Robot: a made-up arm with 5 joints.
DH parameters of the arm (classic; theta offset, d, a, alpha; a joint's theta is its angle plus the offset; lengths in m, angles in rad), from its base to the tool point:
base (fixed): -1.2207 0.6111 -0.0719 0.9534
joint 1: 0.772 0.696 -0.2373 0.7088
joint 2: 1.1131 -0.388 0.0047 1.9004
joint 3: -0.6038 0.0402 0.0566 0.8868
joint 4: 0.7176 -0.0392 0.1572 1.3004
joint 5: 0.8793 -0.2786 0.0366 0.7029
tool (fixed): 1.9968 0.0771 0 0
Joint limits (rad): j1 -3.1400..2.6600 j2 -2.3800..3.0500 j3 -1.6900..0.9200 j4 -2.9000..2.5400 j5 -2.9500..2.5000
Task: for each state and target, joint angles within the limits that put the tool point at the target. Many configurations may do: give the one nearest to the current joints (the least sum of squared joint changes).
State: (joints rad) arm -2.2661 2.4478 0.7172 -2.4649 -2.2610
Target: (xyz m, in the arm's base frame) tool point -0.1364 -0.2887 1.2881
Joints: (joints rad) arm -2.6042 1.7982 0.8852 -1.8510 -2.3500
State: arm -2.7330 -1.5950 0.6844 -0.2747 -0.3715
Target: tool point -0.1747 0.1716 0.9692
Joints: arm -2.1374 -1.9536 0.3982 -0.3508 -0.2019
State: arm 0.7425 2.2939 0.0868 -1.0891 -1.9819
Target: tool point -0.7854 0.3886 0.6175
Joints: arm 0.4081 1.6913 -0.1122 -0.9657 -1.6958
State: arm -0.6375 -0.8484 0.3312 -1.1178 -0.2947
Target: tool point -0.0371 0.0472 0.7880
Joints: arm -0.9875 -1.8134 -0.2568 -0.8807 -0.0457
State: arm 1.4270 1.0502 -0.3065 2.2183 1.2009
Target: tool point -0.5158 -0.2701 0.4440
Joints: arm 1.4815 0.0825 -0.0708 2.5400 1.2136
